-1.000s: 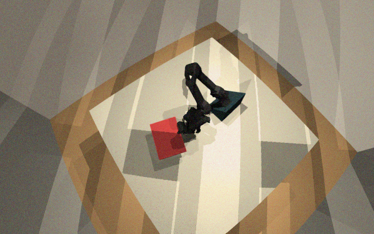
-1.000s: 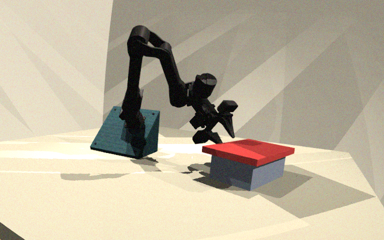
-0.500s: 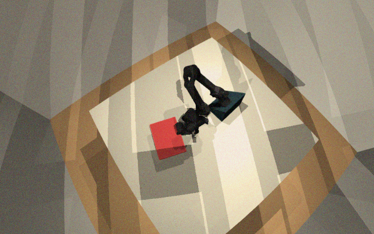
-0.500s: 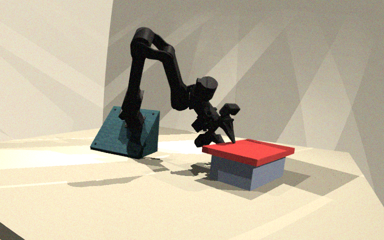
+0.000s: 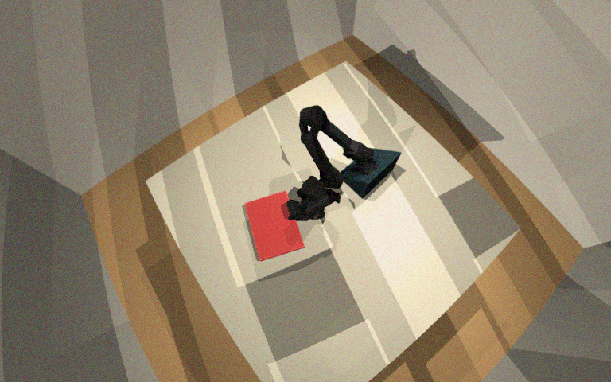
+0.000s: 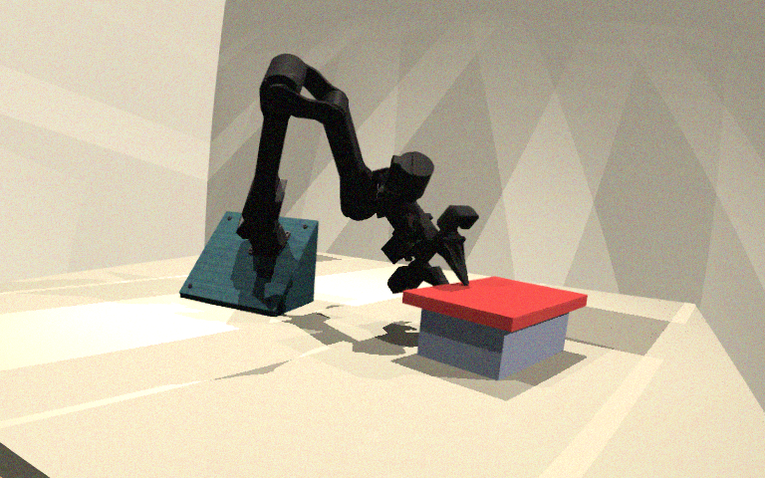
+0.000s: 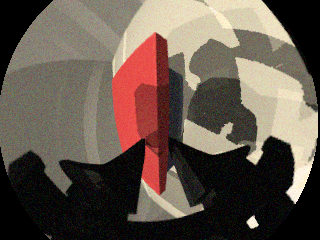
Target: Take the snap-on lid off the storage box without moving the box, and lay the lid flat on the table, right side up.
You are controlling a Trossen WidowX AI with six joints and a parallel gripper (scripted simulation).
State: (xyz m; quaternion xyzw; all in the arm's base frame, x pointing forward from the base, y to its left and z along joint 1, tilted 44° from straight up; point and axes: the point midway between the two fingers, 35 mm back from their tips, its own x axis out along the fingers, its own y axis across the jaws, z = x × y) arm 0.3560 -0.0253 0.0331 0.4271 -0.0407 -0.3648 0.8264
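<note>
Now: gripper tip 70 mm short of the red lid, 30 mm to the left of it and 10 mm below it. Round my gripper tip: grey-blue storage box: 70 mm ahead, 30 mm to the right, 40 mm below.
</note>
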